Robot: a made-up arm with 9 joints. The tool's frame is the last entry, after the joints.
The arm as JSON. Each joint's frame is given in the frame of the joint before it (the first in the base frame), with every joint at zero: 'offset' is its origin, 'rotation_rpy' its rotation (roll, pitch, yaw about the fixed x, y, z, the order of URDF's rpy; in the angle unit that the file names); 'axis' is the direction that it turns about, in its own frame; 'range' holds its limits. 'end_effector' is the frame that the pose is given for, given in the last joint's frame.
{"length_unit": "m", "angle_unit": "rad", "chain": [
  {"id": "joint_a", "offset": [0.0, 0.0, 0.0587], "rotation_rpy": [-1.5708, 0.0, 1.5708], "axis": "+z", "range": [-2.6, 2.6]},
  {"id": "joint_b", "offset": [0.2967, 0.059, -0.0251], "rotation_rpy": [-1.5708, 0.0, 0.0], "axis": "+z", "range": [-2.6, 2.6]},
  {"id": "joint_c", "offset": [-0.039, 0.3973, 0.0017], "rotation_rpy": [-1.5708, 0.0, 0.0], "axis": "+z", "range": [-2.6, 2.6]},
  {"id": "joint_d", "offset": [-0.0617, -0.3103, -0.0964], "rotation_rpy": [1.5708, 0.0, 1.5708], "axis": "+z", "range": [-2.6, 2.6]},
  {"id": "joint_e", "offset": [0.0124, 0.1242, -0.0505], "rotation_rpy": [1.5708, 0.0, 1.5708], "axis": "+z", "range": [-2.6, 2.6]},
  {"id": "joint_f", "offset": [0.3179, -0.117, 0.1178], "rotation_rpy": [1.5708, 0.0, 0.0], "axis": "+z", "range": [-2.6, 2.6]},
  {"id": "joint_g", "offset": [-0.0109, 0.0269, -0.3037], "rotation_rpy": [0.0, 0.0, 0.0], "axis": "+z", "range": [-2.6, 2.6]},
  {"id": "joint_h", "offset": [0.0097, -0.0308, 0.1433], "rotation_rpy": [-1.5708, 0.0, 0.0], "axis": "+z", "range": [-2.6, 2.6]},
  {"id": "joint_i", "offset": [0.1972, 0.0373, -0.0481], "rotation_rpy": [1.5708, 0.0, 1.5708], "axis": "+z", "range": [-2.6, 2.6]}
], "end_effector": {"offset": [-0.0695, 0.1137, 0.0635], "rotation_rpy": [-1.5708, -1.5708, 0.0]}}
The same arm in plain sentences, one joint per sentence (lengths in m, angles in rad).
The arm has nine revolute joints in a row. What follows holds with every joint at zero, and every direction is one of the base frame's.
Joint 1 lies 0.0587 m along +z from the base frame's origin and rotates about -x, from -2.6 to 2.6 rad.
Joint 2 lies 0.0251 m along +x and 0.2967 m along +y and 0.059 m along -z from joint 1 and rotates about -z, from -2.6 to 2.6 rad.
Joint 3 lies 0.3973 m along +x and 0.039 m along -y and 0.0017 m along -z from joint 2 and rotates about +x, from -2.6 to 2.6 rad.
Joint 4 lies 0.0964 m along -x and 0.0617 m along -y and 0.3103 m along -z from joint 3 and rotates about +y, from -2.6 to 2.6 rad.
Joint 5 lies 0.1242 m along +x and 0.0505 m along -y and 0.0124 m along +z from joint 4 and rotates about +z, from -2.6 to 2.6 rad.
Joint 6 lies 0.3179 m along +x and 0.117 m along -y and 0.1178 m along +z from joint 5 and rotates about -y, from -2.6 to 2.6 rad.
Joint 7 lies 0.0109 m along -x and 0.3037 m along +y and 0.0269 m along +z from joint 6 and rotates about -y, from -2.6 to 2.6 rad.
Joint 8 lies 0.0097 m along +x and 0.1433 m along -y and 0.0308 m along -z from joint 7 and rotates about +z, from -2.6 to 2.6 rad.
Joint 9 lies 0.1972 m along +x and 0.0373 m along +y and 0.0481 m along -z from joint 8 and rotates about +x, from -2.6 to 2.6 rad.
The tool frame, which is the frame that the pose is given for, lies 0.0635 m along +x and 0.0695 m along -y and 0.1137 m along +z from joint 9; its axes are the base frame's turned by roll 0, pitch 0 and yaw 0 rad (as in URDF: about the fixed x, then y, then z).

